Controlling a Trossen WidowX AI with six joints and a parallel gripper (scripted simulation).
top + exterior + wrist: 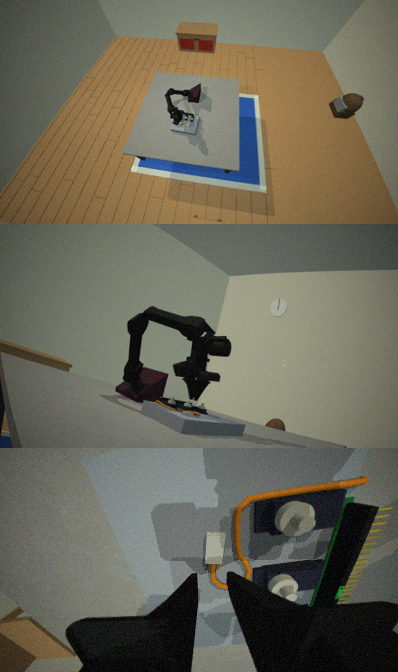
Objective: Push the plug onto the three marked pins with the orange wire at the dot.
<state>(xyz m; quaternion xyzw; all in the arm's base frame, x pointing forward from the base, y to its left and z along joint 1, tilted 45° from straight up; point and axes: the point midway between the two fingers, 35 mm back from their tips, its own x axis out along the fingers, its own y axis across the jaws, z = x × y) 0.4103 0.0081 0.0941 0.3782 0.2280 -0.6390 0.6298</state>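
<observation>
Now: the grey printed holder 80 mm below my gripper tip, 50 mm to the left of it and 20 mm ahead of it. Also, from my gripper tip: green band 130 mm behind, 70 mm to the left, 30 mm below.
</observation>
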